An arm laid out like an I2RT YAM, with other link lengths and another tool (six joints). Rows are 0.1 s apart.
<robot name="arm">
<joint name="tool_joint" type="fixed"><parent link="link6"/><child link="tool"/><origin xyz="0.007 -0.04 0.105" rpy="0 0.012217 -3.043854"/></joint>
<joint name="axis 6" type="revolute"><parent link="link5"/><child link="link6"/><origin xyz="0.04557 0 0.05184" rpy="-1.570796 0 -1.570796"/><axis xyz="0 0 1"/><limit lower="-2.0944" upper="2.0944"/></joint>
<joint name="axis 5" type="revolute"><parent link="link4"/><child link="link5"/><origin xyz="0.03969 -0.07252 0.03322" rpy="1.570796 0 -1.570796"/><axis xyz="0 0 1"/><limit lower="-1.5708" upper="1.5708"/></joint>
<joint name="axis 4" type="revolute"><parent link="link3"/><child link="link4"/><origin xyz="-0.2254 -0.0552 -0.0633" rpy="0 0 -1.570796"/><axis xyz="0 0 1"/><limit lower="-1.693" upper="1.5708"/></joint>
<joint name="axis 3" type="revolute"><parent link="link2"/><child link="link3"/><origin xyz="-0.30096 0 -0.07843" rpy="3.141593 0 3.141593"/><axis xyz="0 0 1"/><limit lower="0" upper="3.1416"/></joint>
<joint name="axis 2" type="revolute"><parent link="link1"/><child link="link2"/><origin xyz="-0.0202 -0.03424 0.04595" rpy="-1.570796 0 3.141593"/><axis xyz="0 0 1"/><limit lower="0" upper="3.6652"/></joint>
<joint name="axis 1" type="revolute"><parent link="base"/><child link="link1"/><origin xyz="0 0 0.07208" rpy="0 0 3.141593"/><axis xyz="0 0 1"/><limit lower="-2.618" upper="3.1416"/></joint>
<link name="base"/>
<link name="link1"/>
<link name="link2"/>
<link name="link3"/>
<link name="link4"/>
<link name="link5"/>
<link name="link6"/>
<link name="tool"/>
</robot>
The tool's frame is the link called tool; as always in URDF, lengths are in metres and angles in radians.
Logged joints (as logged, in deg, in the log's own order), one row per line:
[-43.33 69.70 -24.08 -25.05 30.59 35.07]
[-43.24 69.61 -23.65 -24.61 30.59 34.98]
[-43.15 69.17 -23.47 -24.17 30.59 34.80]
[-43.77 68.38 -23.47 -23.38 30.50 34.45]
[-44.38 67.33 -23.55 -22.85 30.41 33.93]
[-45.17 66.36 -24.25 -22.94 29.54 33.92]
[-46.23 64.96 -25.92 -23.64 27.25 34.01]
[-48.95 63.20 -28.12 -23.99 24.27 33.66]
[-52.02 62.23 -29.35 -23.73 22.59 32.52]
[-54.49 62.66 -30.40 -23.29 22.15 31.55]
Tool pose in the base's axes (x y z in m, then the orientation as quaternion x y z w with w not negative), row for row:
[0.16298 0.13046 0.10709 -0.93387 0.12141 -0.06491 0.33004]
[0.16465 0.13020 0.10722 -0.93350 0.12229 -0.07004 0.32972]
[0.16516 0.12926 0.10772 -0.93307 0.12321 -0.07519 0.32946]
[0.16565 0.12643 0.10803 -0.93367 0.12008 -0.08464 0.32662]
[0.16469 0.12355 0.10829 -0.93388 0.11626 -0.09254 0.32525]
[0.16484 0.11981 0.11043 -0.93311 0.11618 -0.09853 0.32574]
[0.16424 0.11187 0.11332 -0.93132 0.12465 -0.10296 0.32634]
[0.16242 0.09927 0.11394 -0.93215 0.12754 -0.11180 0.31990]
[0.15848 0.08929 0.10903 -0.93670 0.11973 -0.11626 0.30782]
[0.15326 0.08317 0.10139 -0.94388 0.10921 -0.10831 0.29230]
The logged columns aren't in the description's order. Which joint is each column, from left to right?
Columns, left to right: axis 6, axis 2, axis 4, axis 5, axis 1, axis 3.
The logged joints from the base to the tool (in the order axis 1, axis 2, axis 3, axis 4, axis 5, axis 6), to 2 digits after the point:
[30.59 69.70 35.07 -24.08 -25.05 -43.33]
[30.59 69.61 34.98 -23.65 -24.61 -43.24]
[30.59 69.17 34.80 -23.47 -24.17 -43.15]
[30.50 68.38 34.45 -23.47 -23.38 -43.77]
[30.41 67.33 33.93 -23.55 -22.85 -44.38]
[29.54 66.36 33.92 -24.25 -22.94 -45.17]
[27.25 64.96 34.01 -25.92 -23.64 -46.23]
[24.27 63.20 33.66 -28.12 -23.99 -48.95]
[22.59 62.23 32.52 -29.35 -23.73 -52.02]
[22.15 62.66 31.55 -30.40 -23.29 -54.49]

